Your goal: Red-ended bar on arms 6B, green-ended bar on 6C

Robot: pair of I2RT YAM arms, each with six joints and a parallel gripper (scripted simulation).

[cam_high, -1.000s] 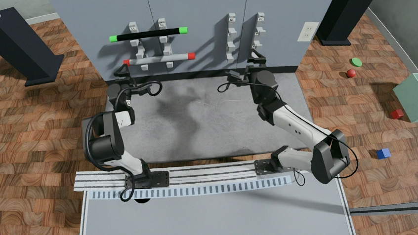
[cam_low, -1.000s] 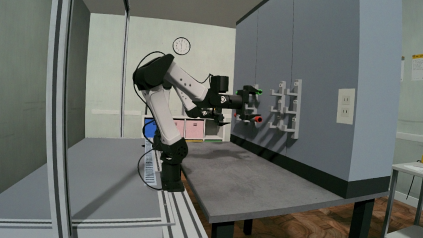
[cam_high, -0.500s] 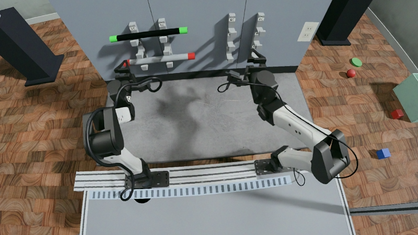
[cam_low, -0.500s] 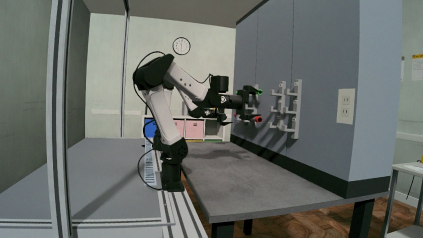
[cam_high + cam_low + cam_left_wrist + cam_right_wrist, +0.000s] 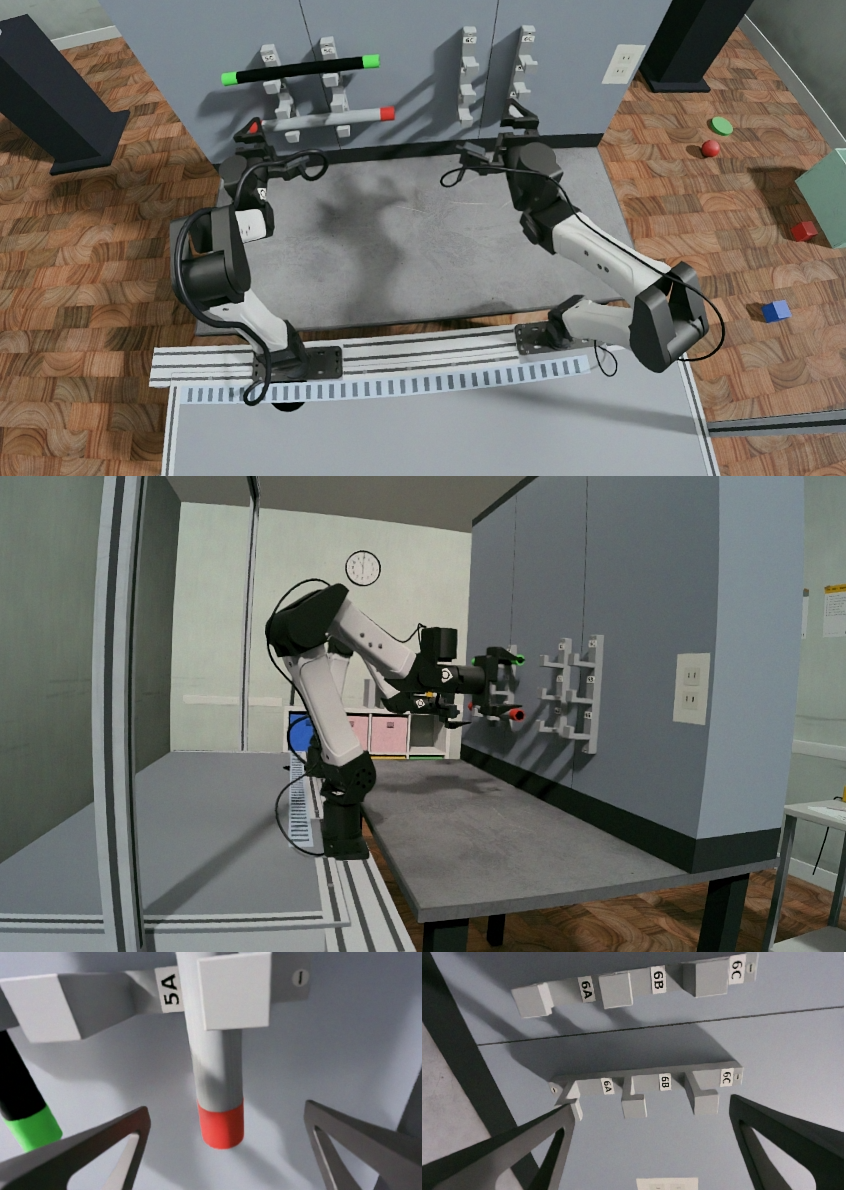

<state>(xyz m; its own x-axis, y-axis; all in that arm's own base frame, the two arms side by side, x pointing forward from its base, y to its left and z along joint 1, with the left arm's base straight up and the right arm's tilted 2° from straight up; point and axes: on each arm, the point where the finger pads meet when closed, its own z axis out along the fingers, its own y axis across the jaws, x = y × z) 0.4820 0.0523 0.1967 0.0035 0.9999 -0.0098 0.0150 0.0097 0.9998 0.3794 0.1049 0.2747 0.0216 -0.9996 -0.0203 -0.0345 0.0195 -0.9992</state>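
Observation:
My left gripper is now 2 cm short of the red-ended bar and 14 cm to the left of it. Round my left hand: blue-grey wall (16 cm ahead, 34 cm to the right, 24 cm above); then rack strip (1 cm ahead, 47 cm to the right, 7 cm above); then green-ended bar (2 cm ahead, 13 cm to the right, 15 cm above).
The rack strip lies 120 mm ahead of my right hand, 60 mm to the left of it and 20 mm below it. Round my right hand: red-ended bar 130 mm ahead, 390 mm to the left, 80 mm below; then blue-grey wall 270 mm ahead, 180 mm to the left, 160 mm above; then outlet plate 150 mm ahead, 320 mm to the right, 10 mm above.

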